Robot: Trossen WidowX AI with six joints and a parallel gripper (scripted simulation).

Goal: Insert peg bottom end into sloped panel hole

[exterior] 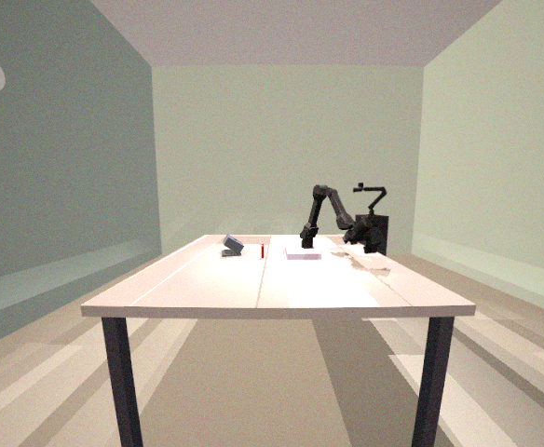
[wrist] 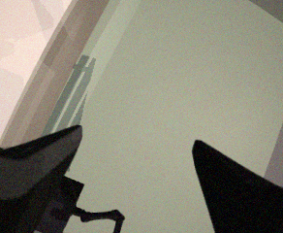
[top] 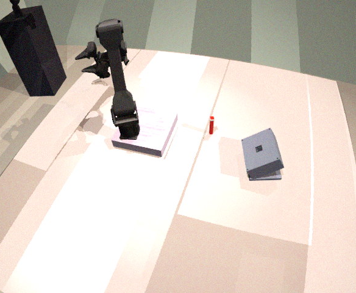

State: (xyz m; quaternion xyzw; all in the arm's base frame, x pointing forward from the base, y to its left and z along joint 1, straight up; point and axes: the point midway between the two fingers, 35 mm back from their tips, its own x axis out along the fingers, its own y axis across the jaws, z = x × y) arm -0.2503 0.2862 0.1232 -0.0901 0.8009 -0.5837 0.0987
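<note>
Now: gripper tip 57 cm short of the red square peg, 23 cm to the left of it and 10 cm above it. The rest, counted from my gripper tip: panel 74 cm ahead, 36 cm to the right, 10 cm below.
</note>
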